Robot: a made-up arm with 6 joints. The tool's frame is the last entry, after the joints.
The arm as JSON. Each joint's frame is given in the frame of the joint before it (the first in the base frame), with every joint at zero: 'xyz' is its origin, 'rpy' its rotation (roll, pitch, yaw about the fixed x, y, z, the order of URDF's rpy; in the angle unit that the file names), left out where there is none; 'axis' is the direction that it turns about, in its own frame. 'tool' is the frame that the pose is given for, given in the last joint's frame.
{
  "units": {
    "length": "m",
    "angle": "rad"
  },
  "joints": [
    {
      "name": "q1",
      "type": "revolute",
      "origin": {
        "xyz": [
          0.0,
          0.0,
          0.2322
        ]
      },
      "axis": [
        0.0,
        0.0,
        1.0
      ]
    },
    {
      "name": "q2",
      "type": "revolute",
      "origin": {
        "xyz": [
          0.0,
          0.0,
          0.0
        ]
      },
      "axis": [
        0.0,
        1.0,
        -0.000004
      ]
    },
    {
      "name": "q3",
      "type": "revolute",
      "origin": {
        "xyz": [
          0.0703,
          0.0,
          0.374
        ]
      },
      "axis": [
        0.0,
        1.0,
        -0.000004
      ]
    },
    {
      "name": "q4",
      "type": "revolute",
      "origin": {
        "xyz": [
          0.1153,
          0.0,
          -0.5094
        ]
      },
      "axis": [
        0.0,
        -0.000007,
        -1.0
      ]
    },
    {
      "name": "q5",
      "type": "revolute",
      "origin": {
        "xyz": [
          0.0,
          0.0,
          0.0
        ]
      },
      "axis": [
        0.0,
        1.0,
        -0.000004
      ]
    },
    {
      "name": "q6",
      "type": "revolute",
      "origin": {
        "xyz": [
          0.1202,
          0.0,
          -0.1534
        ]
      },
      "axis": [
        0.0,
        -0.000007,
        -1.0
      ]
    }
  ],
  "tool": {
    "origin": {
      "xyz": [
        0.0,
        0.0,
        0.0
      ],
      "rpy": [
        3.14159,
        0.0,
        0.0
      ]
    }
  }
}
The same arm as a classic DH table. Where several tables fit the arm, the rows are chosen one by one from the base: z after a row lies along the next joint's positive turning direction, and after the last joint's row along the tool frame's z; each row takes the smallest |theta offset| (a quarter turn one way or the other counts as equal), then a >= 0, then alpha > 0; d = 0 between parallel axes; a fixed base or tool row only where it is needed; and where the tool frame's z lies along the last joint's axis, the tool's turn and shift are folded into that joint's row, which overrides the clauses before.
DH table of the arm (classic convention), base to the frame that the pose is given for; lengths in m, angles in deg. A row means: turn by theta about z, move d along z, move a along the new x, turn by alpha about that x. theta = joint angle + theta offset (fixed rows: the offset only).
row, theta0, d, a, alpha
q1, 0, 0.2322, 0, -90
q2, -79.35, 0, 0.3805, 0
q3, 79.35, 0, 0.1153, -90
q4, 0, 0.5094, 0, 90
q5, 0, 0, 0.1202, -90
q6, 0, 0.1534, 0, 0

